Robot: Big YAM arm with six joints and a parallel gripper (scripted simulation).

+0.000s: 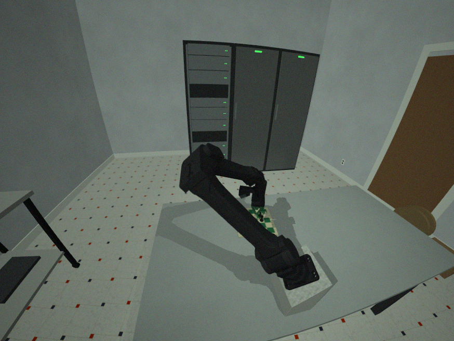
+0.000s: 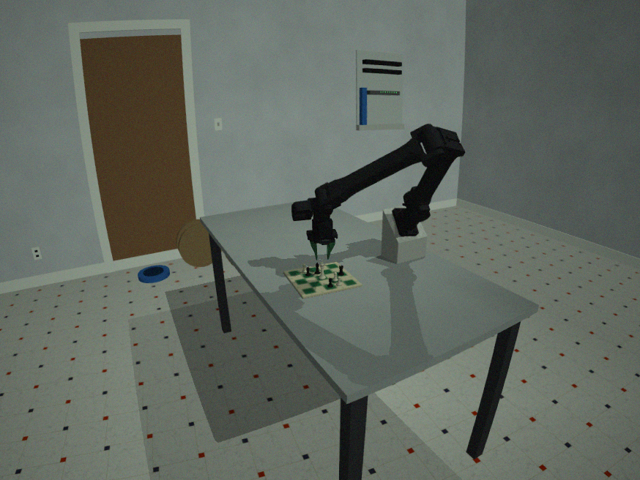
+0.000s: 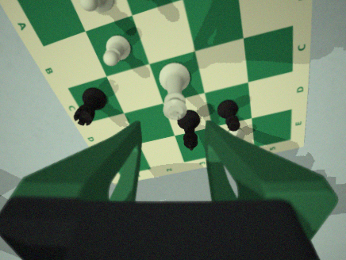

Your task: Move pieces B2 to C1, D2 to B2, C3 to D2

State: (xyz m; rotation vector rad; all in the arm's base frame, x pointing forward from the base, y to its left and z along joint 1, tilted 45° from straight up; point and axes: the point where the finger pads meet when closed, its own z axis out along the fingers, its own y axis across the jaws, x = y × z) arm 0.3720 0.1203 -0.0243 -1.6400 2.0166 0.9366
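My hand is 5 cm above the tall white piece. The rest, counted from my hand: chessboard (8 cm below).
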